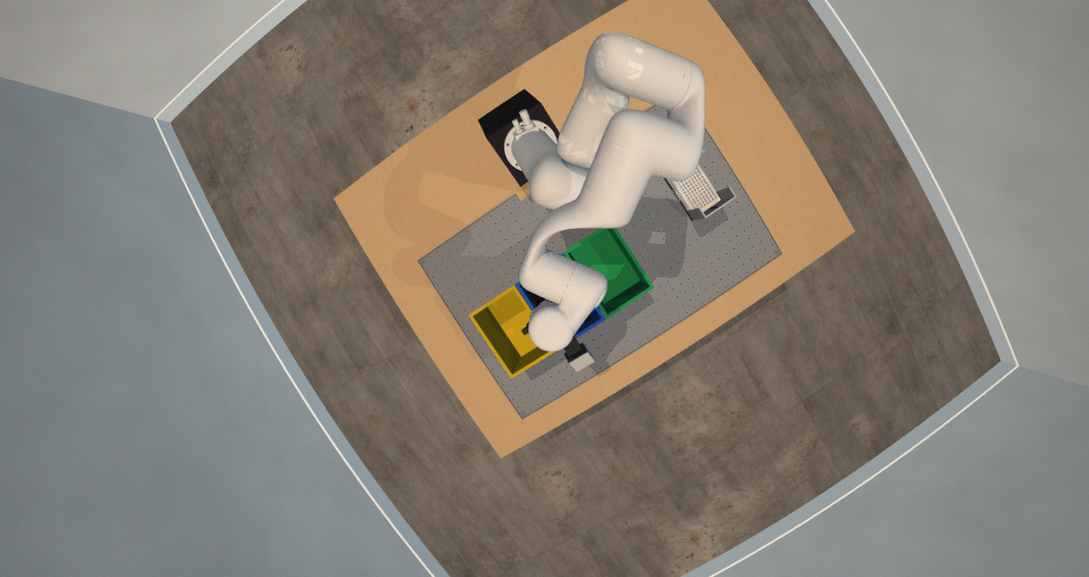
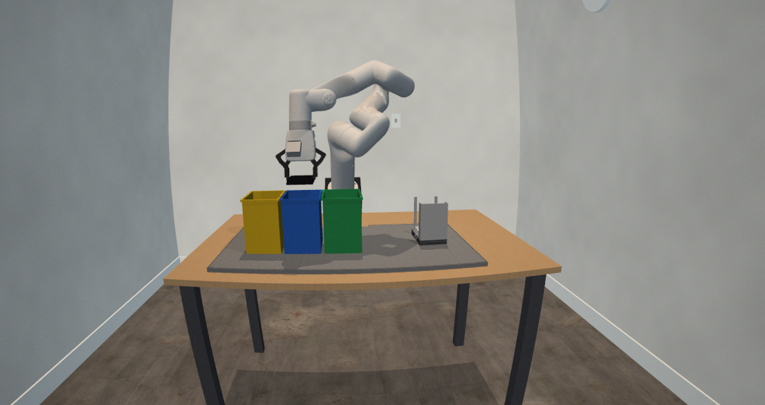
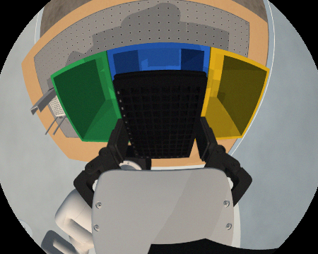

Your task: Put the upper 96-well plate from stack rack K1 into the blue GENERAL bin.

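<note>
Now: hand 15 cm above the blue bin. The rest, counted from my hand: black 96-well plate 1 cm below; yellow bin 3 cm ahead, 13 cm to the right, 15 cm below; green bin 3 cm behind, 13 cm to the left, 15 cm below.
</note>
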